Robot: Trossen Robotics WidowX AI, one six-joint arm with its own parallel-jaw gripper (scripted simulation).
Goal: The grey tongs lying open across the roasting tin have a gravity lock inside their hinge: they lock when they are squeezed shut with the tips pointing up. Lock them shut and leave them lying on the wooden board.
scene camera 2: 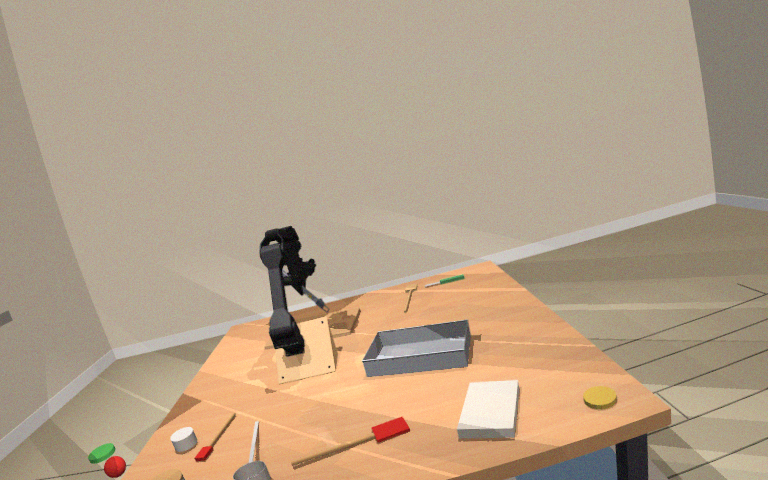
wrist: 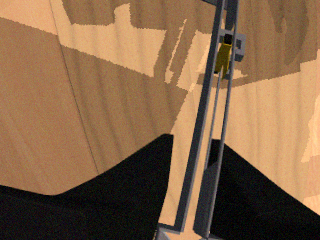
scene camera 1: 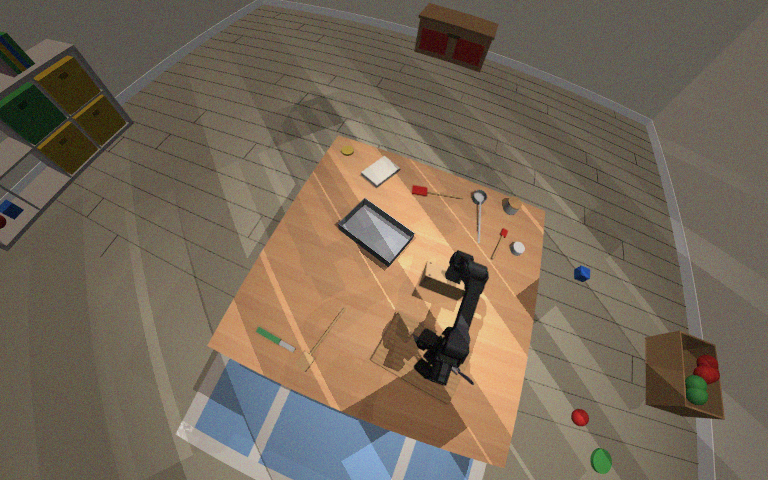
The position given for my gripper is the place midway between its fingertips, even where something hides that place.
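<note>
My gripper (scene camera 1: 432, 354) (scene camera 2: 303, 294) (wrist: 190, 147). White block (scene camera 2: 490, 408); out of frame in the wrist view. Red spatula (scene camera 2: 390, 429); out of frame in the wrist view. Wooden board (scene camera 1: 398, 353) (scene camera 2: 342, 322) (wrist: 134, 77). Grey roasting tin (scene camera 1: 384, 237) (scene camera 2: 439, 346).
</note>
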